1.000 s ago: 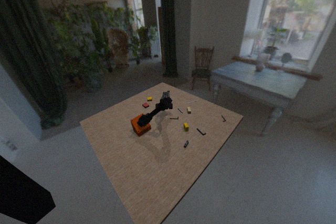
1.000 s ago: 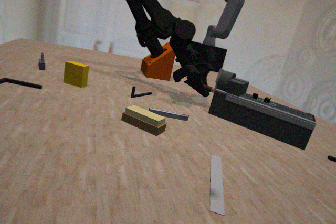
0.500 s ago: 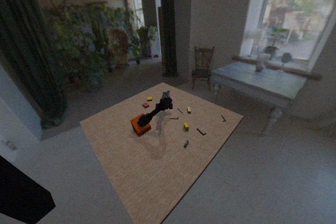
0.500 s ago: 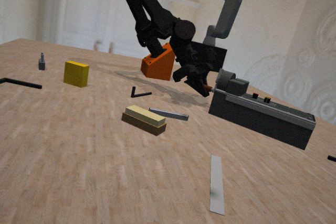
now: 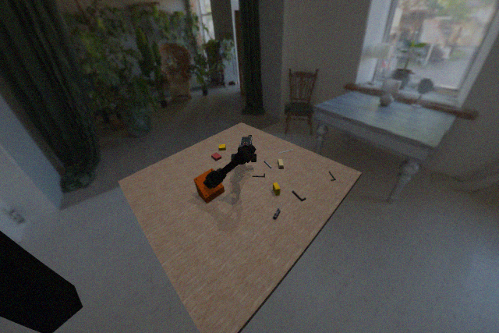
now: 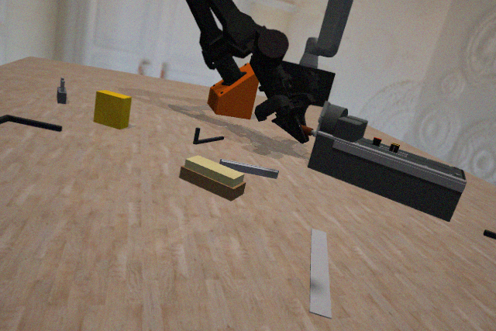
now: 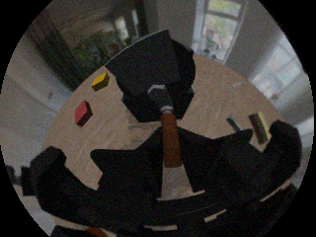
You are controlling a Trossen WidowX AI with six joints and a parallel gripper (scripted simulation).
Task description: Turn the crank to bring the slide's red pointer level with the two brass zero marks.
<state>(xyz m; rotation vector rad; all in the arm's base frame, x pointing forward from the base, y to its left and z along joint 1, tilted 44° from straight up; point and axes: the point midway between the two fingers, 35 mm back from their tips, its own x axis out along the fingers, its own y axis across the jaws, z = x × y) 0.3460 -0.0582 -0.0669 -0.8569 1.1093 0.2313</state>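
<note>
Now: gripper tip 10 mm past the brown crank handle, 10 mm to the left of it and 20 mm below it. Round my gripper tip: red pointer: 110 mm ahead, 80 mm to the left, 50 mm above; then red block: 70 mm behind, 250 mm to the left, 30 mm below; then grey bar: 80 mm ahead, 160 mm to the right, 30 mm below.
</note>
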